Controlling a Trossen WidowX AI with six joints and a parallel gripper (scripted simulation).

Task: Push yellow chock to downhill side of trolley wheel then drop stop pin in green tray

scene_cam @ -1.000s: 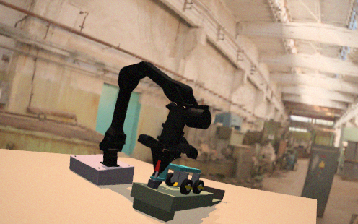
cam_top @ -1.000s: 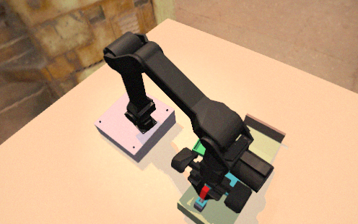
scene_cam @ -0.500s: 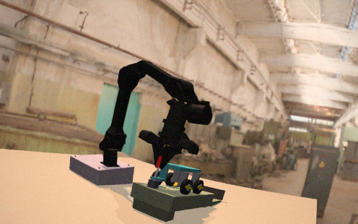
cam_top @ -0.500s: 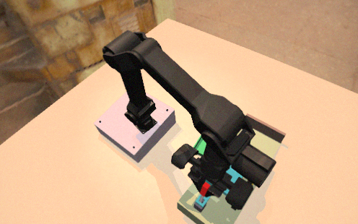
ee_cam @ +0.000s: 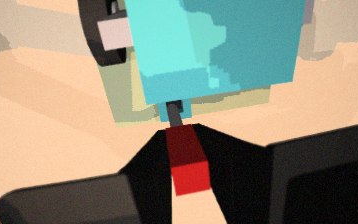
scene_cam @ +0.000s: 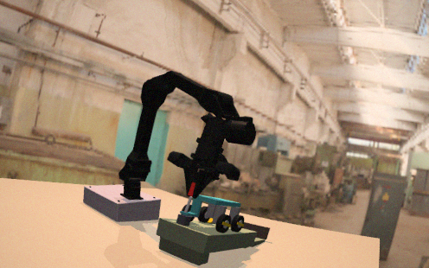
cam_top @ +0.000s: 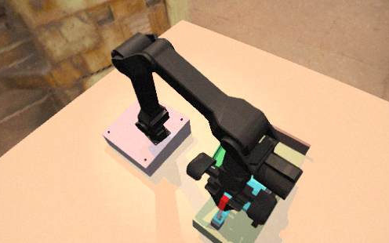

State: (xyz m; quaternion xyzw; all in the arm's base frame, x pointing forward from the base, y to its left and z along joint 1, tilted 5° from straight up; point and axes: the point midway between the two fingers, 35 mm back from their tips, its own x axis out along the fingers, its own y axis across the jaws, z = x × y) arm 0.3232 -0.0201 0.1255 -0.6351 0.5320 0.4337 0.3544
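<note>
My gripper tip is now 6 cm past the yellow chock, 18 cm to the right of it and 8 cm above it. Round my gripper tip: dark ramp lip: 4 cm behind, 35 cm to the left, 13 cm below; cyan trolley: 1 cm ahead, 9 cm to the left, 5 cm below; red-headed stop pin: right at my gripper tip.
</note>
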